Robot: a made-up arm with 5 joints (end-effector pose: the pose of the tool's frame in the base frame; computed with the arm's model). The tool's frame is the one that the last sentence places. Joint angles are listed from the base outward.
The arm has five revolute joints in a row. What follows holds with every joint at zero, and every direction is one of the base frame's.
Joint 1 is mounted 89.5 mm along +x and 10.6 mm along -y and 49.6 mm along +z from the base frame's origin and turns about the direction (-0.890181, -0.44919, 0.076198).
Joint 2 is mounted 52.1 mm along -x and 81 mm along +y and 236.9 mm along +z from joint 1 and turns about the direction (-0.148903, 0.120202, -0.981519).
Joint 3 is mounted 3 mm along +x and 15.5 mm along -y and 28.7 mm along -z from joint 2 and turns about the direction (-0.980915, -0.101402, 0.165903).
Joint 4 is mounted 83.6 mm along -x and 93.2 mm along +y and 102.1 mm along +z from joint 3 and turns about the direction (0.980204, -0.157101, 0.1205).
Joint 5 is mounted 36.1 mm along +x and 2.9 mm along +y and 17.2 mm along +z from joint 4 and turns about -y.
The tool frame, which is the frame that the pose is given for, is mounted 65 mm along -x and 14 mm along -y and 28.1 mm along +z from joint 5; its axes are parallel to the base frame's.
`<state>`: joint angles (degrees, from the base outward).
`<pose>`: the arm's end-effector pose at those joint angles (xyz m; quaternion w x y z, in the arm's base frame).
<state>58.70 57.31 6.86 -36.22 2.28</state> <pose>-0.0182 0.3745 0.0284 0.5842 -0.5789 -0.1703 -0.5427</pose>
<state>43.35 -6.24 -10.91 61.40 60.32</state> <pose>-0.1459 0.2661 0.1348 0.7285 0.3421 -0.5914 0.0507</pose>
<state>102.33 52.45 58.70 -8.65 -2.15</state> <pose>0.0723 0.1392 -0.2517 0.1834 -0.7771 -0.3286 -0.5045</pose>
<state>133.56 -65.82 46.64 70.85 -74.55</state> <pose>-0.0996 0.0321 -0.2122 0.1843 -0.8468 0.4882 -0.1028</pose>
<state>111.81 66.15 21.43 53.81 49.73</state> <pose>0.0715 0.1380 -0.2332 0.2128 -0.3905 -0.8866 0.1276</pose>
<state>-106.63 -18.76 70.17 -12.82 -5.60</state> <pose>0.0814 -0.2736 0.2539 0.9568 0.2097 0.1220 0.1603</pose>
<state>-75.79 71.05 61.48 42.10 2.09</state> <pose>0.2430 -0.0987 0.3085 0.7688 0.1853 0.5689 -0.2259</pose>
